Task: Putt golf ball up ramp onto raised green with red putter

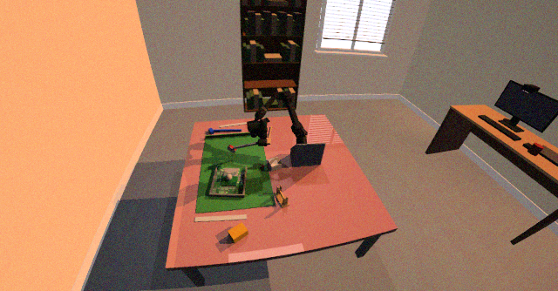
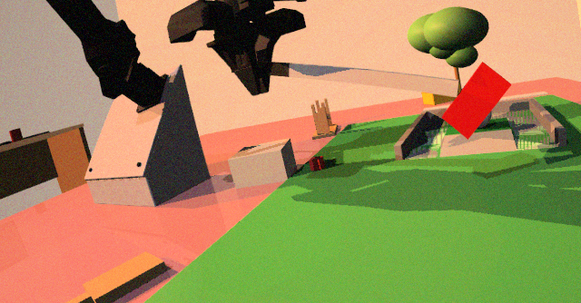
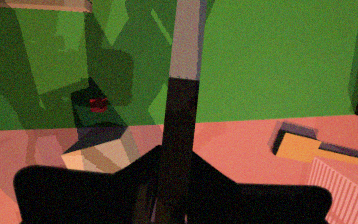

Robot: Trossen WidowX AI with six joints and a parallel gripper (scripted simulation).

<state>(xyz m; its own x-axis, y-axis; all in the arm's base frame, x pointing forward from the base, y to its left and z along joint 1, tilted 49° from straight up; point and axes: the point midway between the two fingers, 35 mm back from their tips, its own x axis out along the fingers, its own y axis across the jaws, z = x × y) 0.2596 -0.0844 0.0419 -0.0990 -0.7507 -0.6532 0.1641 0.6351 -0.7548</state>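
My gripper tip is now 12 cm short of the red putter, 2 cm to the left of it and 1 cm above it. Round my gripper tip: beige box 10 cm below, 9 cm to the left, 7 cm behind; white golf ball 26 cm ahead, 18 cm to the left, 10 cm below; small red cube 12 cm below, 9 cm to the left, 1 cm ahead.
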